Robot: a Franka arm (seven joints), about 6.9 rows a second.
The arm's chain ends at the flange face. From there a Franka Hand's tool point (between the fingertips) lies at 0.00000 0.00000 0.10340 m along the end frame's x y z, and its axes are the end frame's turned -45 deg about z.
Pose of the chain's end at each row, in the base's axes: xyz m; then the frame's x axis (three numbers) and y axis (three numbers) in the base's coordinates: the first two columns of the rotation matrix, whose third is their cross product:
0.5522 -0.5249 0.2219 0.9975 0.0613 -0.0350 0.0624 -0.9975 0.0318
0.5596 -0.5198 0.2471 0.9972 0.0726 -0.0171 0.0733 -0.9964 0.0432
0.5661 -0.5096 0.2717 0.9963 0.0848 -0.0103 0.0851 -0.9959 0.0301
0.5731 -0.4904 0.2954 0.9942 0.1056 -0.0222 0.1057 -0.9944 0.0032
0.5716 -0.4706 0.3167 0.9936 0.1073 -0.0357 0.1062 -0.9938 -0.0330
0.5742 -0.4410 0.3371 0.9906 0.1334 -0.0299 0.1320 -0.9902 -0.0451
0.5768 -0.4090 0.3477 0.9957 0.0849 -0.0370 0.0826 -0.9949 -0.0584
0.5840 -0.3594 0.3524 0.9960 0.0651 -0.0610 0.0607 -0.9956 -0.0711
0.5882 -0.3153 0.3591 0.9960 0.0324 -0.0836 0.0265 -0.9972 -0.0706
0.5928 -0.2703 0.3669 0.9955 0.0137 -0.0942 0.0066 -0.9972 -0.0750
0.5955 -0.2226 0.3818 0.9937 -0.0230 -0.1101 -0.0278 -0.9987 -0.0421
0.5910 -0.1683 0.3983 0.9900 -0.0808 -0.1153 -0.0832 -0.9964 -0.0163
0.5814 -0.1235 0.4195 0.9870 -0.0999 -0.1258 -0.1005 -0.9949 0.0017
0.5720 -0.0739 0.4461 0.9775 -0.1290 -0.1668 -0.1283 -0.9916 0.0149
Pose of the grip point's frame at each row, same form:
0.5488 -0.5284 0.1186 0.6612 0.7487 -0.0472 0.7495 -0.6620 -0.0023
0.5582 -0.5244 0.1438 0.6533 0.7559 -0.0426 0.7570 -0.6532 0.0185
0.5653 -0.5128 0.1684 0.6443 0.7642 -0.0286 0.7647 -0.6442 0.0140
0.5709 -0.4910 0.1920 0.6283 0.7778 -0.0180 0.7777 -0.6285 -0.0134
0.5676 -0.4676 0.2134 0.6275 0.7786 -0.0019 0.7777 -0.6269 -0.0486
0.5705 -0.4368 0.2339 0.6071 0.7945 0.0107 0.7938 -0.6058 -0.0530
0.5725 -0.4033 0.2445 0.6457 0.7635 0.0151 0.7625 -0.6435 -0.0675
0.5772 -0.3525 0.2495 0.6614 0.7500 0.0071 0.7472 -0.6580 -0.0934
0.5793 -0.3083 0.2563 0.6855 0.7280 -0.0092 0.7230 -0.6822 -0.1090
0.5830 -0.2626 0.2642 0.6993 0.7148 -0.0136 0.7086 -0.6954 -0.1196
0.5842 -0.2180 0.2791 0.7223 0.6899 -0.0481 0.6830 -0.7225 -0.1076
0.5793 -0.1656 0.2956 0.7589 0.6474 -0.0700 0.6412 -0.7617 -0.0931
0.5684 -0.1224 0.3169 0.7690 0.6329 -0.0902 0.6269 -0.7741 -0.0878
0.5547 -0.0732 0.3442 0.7819 0.6100 -0.1285 0.6005 -0.7924 -0.1074

